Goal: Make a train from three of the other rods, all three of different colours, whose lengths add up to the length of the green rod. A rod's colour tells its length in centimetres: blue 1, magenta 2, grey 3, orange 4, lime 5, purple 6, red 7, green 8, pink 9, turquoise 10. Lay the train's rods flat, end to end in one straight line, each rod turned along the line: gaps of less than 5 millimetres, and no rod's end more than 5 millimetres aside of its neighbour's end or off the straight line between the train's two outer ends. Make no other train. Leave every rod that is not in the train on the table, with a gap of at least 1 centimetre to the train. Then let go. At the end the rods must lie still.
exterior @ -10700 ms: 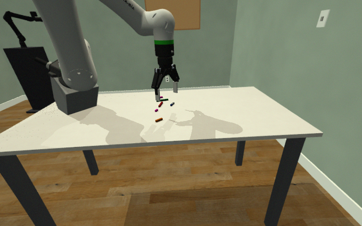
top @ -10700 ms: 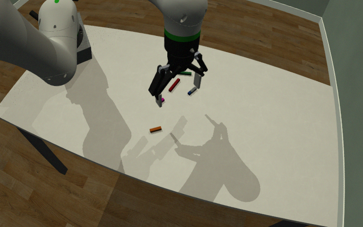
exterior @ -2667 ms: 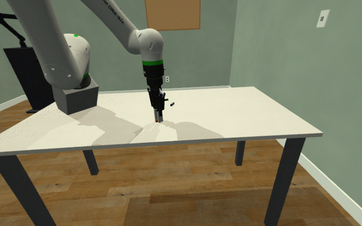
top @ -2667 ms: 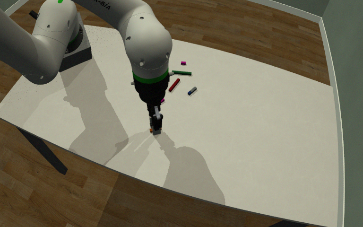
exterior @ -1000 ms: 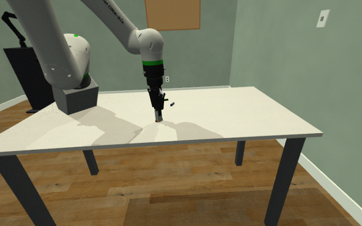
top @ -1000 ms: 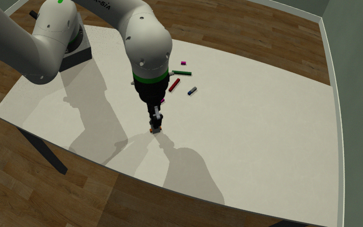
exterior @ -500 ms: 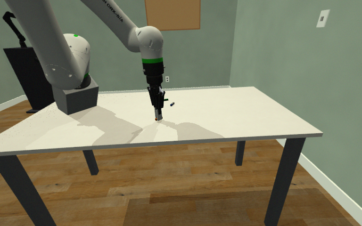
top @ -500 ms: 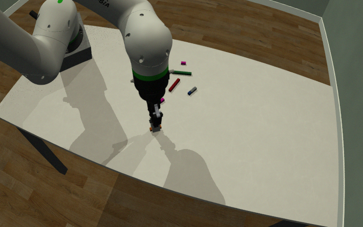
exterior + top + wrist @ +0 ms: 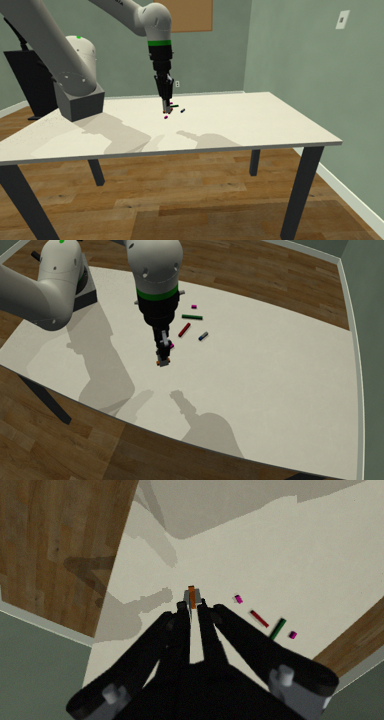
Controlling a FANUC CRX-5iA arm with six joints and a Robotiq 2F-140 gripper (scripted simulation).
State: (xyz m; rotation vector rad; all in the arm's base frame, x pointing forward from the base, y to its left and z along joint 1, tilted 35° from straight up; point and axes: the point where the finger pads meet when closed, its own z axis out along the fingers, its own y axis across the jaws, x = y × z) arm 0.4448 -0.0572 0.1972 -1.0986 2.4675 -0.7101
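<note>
Now: hand 220 mm to the right of the grey rod, 120 mm above it and 50 mm short of it. Also, from my hand: orange rod (30 mm below); red rod (210 mm to the left, 120 mm below, 30 mm behind); small blue rod (200 mm to the left, 120 mm below, 40 mm ahead).
</note>
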